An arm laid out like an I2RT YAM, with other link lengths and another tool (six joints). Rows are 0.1 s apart.
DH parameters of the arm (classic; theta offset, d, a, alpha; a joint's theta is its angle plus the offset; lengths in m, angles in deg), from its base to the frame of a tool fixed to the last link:
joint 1: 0 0.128 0.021 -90
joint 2: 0 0 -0.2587 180
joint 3: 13.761 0 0.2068 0
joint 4: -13.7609 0.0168 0.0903 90
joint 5: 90 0.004 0 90
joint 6: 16 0.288 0.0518 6
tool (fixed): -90 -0.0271 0 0
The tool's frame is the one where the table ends.
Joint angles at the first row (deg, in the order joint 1, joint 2, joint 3, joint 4, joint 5, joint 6):
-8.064 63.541 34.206 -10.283 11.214 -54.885
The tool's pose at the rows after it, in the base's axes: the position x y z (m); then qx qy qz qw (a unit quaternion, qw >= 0):
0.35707 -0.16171 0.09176 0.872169 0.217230 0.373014 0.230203
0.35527 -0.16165 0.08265 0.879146 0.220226 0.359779 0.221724
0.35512 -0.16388 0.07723 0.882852 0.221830 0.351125 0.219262
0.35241 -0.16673 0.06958 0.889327 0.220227 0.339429 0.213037
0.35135 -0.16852 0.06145 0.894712 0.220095 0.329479 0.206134
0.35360 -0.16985 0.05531 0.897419 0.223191 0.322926 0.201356
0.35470 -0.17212 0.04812 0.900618 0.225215 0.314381 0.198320
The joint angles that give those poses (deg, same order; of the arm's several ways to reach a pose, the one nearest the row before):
-8.218 65.474 34.865 -12.476 11.266 -55.033
-8.687 66.998 35.678 -13.698 10.630 -55.254
-9.238 68.361 36.168 -13.866 10.363 -55.702
-10.123 69.767 36.894 -14.789 9.801 -55.883
-10.886 71.439 37.437 -15.094 9.133 -56.149
-11.485 73.314 37.996 -14.684 8.506 -56.770
-11.985 75.262 38.396 -14.180 8.268 -57.280

